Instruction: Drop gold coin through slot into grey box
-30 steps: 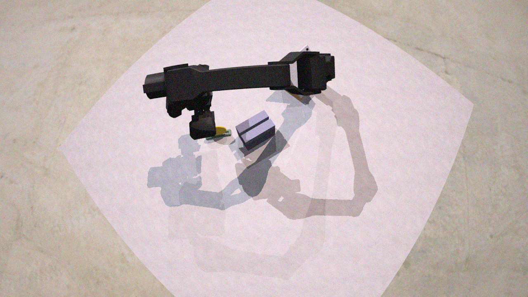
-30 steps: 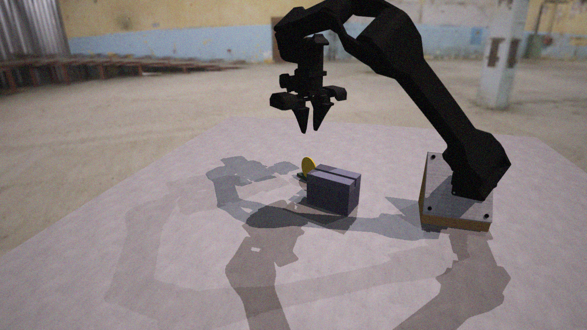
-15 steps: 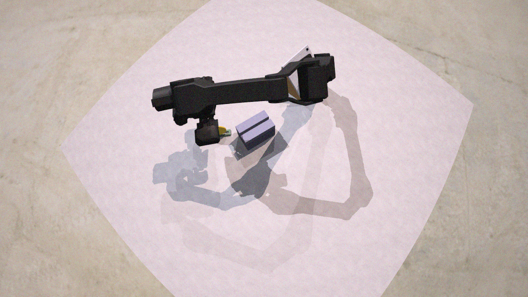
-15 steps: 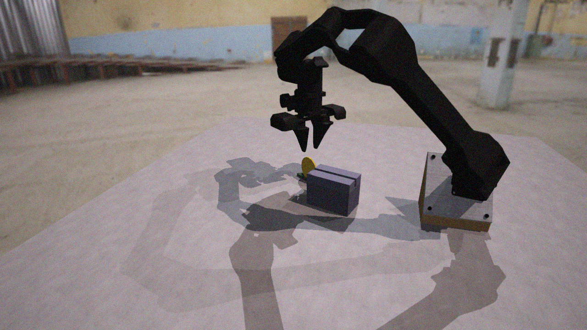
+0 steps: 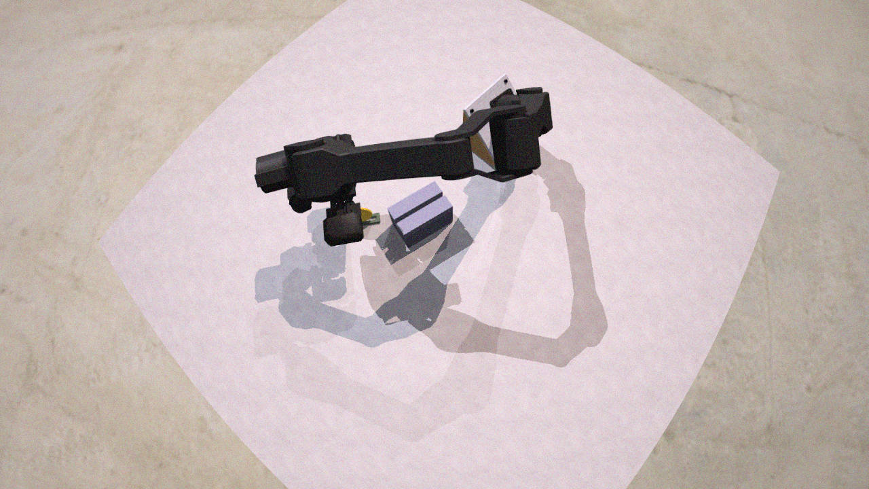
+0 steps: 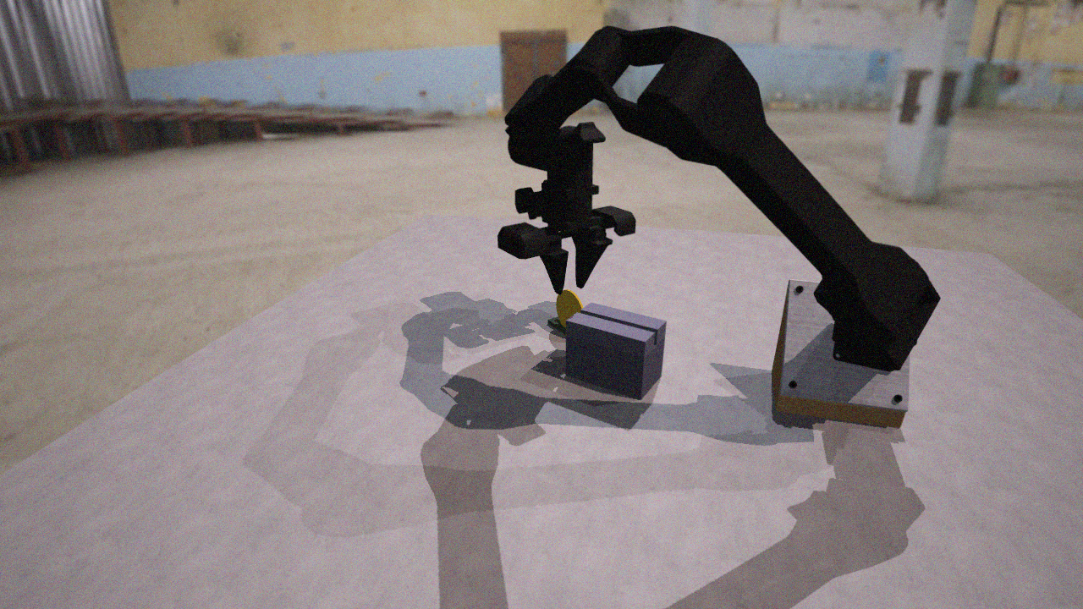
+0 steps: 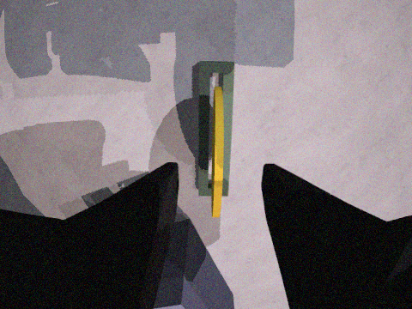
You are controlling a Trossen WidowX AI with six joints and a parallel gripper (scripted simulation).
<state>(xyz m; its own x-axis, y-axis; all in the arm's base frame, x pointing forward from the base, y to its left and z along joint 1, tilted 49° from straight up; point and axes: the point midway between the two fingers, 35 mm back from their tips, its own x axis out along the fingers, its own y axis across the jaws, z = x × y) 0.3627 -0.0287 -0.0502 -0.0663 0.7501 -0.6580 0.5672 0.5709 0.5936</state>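
My gripper tip is now 30 mm above the coin.
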